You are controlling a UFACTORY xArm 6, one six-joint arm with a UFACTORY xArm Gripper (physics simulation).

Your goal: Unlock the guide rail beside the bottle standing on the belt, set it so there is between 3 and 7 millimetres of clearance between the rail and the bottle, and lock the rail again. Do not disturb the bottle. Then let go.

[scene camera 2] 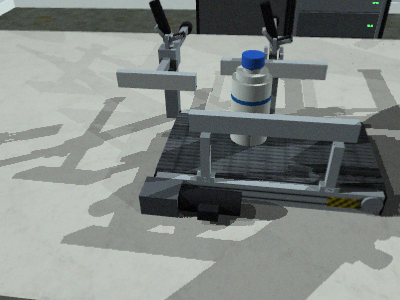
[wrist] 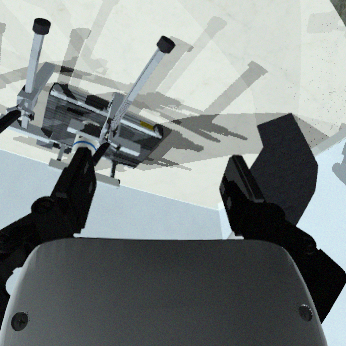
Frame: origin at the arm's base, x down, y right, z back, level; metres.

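Seen in the pictures: gripper, fingertip midpoint: point(wrist: 159, 168).
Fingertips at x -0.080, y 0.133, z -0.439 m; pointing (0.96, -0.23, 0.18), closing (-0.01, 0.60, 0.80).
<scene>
Offsets run from my fingertips to a thing's top centre. "pt": to the spot under its first point.
The white bottle @[dx +0.178, dy -0.320, dz +0.034 m] point(scene camera 2: 251, 92) with a blue cap and blue stripe stands upright on the dark ribbed belt @[dx +0.310, dy -0.337, dz +0.066 m] point(scene camera 2: 280, 162) point(wrist: 57, 117). The guide rail @[pt dx +0.228, dy -0.240, dz +0.102 m] point(scene camera 2: 305, 70) beside it is a grey bar behind the bottle, partly hidden by it; its clamp has a black lever @[pt dx +0.163, dy -0.221, dz +0.038 m] point(scene camera 2: 269, 20) pointing up. The gap between rail and bottle cannot be judged. My gripper point(wrist: 159, 168) is open and empty, away from the rail and lever. In the wrist view the left finger overlaps the lower part of the bottle point(wrist: 84, 143). My gripper does not show in the scene view.
A second back rail @[dx +0.218, dy -0.328, dz -0.109 m] point(scene camera 2: 156, 80) with its own black lever @[pt dx +0.163, dy -0.247, dz -0.130 m] point(scene camera 2: 160, 17) stands at the left. A long front rail @[pt dx +0.229, dy -0.413, dz +0.083 m] point(scene camera 2: 275, 127) on two posts runs along the near side. A motor @[dx +0.313, dy -0.456, dz +0.013 m] point(scene camera 2: 210, 200) juts out in front. Two rods end in black knobs @[dx +0.218, dy -0.009, dz +0.015 m] point(wrist: 166, 44) @[dx +0.218, dy -0.095, dz -0.145 m] point(wrist: 41, 25).
</scene>
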